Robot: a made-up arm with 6 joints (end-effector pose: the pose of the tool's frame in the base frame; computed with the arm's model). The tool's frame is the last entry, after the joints.
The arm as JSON. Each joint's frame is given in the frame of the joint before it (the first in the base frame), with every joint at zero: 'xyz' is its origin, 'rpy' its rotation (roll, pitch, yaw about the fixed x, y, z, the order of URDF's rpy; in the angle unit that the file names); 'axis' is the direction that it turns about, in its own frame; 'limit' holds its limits. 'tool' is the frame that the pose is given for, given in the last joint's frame.
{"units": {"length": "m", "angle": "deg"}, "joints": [
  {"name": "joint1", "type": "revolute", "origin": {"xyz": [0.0, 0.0, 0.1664], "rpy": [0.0, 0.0, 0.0]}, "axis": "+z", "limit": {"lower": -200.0, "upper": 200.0}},
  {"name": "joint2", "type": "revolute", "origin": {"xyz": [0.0, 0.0, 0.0], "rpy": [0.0, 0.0, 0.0]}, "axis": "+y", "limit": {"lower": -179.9, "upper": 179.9}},
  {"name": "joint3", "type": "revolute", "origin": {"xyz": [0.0, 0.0, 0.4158], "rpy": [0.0, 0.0, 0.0]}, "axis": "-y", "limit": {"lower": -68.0, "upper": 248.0}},
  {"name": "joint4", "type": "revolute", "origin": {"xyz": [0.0, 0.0, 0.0], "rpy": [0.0, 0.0, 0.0]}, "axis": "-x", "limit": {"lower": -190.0, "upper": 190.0}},
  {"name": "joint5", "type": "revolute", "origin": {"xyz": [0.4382, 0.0, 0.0], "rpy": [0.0, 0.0, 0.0]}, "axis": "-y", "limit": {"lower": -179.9, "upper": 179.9}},
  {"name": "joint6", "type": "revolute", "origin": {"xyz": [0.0, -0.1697, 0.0], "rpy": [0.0, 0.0, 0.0]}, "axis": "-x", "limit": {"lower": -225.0, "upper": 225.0}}
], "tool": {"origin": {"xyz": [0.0, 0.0, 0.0], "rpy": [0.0, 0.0, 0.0]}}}
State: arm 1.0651 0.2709 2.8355 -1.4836 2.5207 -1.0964
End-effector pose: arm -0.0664 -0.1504 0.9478 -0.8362 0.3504 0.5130
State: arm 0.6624 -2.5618 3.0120 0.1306 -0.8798 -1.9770
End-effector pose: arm 0.1974 -0.0594 -0.4501 0.9065 1.2567 -0.9760
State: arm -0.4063 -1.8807 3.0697 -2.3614 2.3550 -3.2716
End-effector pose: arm -0.3277 0.2723 -0.4144 0.4393 -2.5003 0.5185
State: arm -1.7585 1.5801 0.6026 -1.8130 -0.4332 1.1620
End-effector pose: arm -0.0578 -0.5226 -0.2929 1.3899 -0.0064 -1.4112
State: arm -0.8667 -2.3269 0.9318 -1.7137 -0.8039 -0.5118
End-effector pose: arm -0.4718 0.5929 -0.0033 -0.9756 -0.6296 1.4095
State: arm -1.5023 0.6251 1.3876 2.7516 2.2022 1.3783
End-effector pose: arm 0.1919 -0.5037 0.8529 2.4173 0.0405 -1.7574
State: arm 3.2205 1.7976 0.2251 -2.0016 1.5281 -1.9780
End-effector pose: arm -0.2438 -0.0904 -0.3650 1.6680 1.1990 0.7393
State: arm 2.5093 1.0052 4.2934 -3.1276 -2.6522 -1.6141
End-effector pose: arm -0.0335 -0.1858 0.3276 -0.9587 -1.7800 2.1111
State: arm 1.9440 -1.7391 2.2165 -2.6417 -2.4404 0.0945
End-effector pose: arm 0.1420 -0.7712 -0.1660 -1.1971 -2.6176 0.2190
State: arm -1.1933 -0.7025 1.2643 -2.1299 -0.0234 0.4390
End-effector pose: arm -0.0287 0.3167 0.9435 0.0590 -1.5456 0.7066
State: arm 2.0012 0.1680 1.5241 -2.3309 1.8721 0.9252
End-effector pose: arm -0.2244 0.2085 0.9783 1.5324 1.2935 0.2692
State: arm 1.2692 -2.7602 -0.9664 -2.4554 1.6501 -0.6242
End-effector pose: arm -0.1690 -0.1012 0.2316 -2.2649 -0.7251 0.1681
